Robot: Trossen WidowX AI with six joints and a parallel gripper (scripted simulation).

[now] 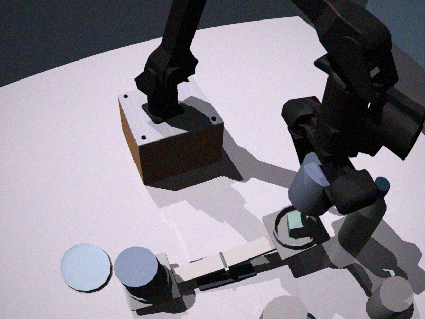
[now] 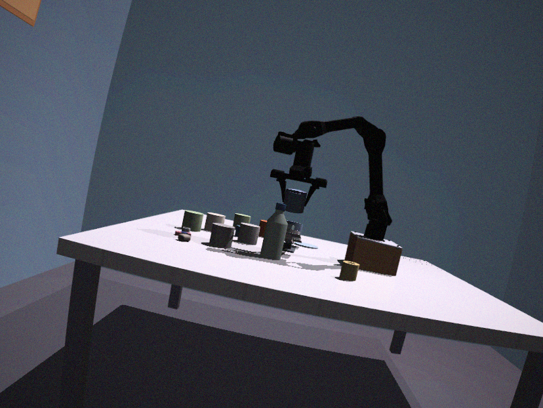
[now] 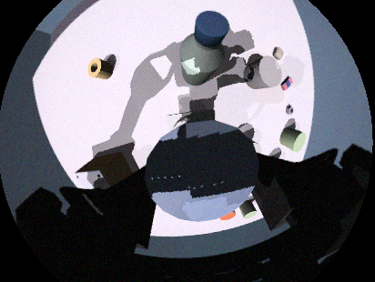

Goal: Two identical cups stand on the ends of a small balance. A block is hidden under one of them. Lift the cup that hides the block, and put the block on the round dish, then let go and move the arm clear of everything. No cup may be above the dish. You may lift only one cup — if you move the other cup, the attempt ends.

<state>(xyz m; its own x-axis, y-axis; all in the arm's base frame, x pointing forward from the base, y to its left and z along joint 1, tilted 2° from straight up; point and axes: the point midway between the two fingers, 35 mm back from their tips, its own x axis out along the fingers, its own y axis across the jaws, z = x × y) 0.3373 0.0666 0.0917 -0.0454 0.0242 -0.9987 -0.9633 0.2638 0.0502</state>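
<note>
Right now the cup is 2 cm to the left of my gripper tip, 1 cm ahead of it and 1 cm above it. The rest, counted from my gripper tip: round pale-blue dish (34 cm to the right, 17 cm below, 16 cm behind); then grey-green bottle (11 cm to the left, 6 cm below, 6 cm ahead); then small balance (15 cm below, 13 cm to the right, 3 cm behind).
</note>
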